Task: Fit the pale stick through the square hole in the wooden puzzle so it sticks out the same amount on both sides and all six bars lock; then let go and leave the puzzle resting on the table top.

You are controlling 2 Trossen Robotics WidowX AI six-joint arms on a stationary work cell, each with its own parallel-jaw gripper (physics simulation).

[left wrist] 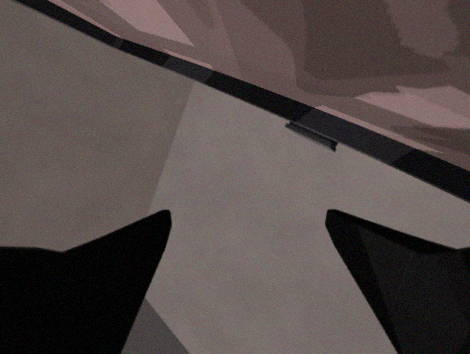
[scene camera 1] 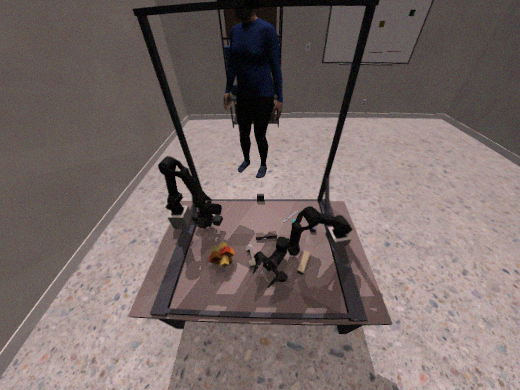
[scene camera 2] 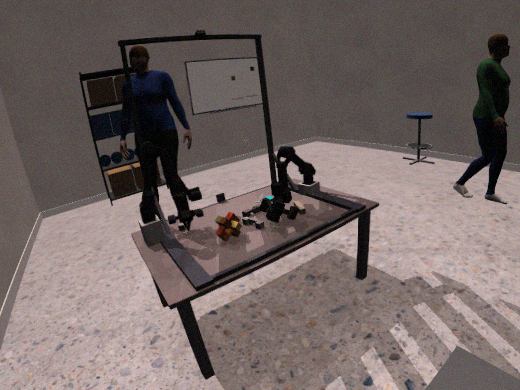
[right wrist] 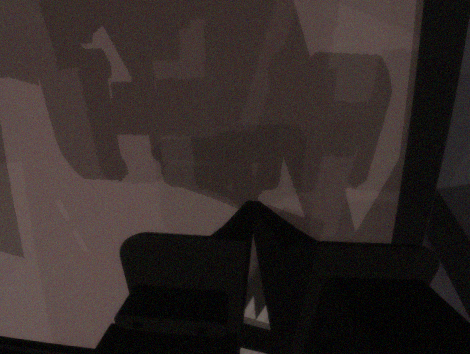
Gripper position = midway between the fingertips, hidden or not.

My right gripper (right wrist: 252, 207) is shut, with nothing in its grasp. Also in view: my left gripper (left wrist: 249, 217) and a black frame (scene camera 1: 355, 310).
The black frame also shows in the left wrist view (left wrist: 441, 174), in scene camera 2 (scene camera 2: 197, 276) and in the right wrist view (right wrist: 429, 164).
